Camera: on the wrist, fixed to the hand. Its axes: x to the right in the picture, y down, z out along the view.
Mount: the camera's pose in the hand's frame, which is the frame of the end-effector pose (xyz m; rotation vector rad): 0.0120 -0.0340 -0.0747 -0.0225 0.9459 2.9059
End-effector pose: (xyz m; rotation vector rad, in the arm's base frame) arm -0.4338 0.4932 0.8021 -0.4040 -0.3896 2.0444
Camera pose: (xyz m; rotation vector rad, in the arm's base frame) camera -0.3806 0.5277 0.7486 0.9318 -0.6519 -0.9861
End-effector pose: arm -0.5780 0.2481 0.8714 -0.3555 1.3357 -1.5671
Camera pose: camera -0.6558 0.2769 0.8706 1.7574 0.7942 1.0014
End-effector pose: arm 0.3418 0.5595 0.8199 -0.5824 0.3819 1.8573
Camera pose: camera 0.3859 0.5418 0.7519 0.2249 -0.8749 -1.0368
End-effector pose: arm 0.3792 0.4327 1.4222 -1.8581 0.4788 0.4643
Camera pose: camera 0.4138 0.3714 1.4661 -0.2583 -2.5397 -0.7989
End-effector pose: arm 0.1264 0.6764 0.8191 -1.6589 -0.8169 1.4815
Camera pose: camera 0.2027 0.6952 0.8455 1.2742 -1.7750 -0.4460
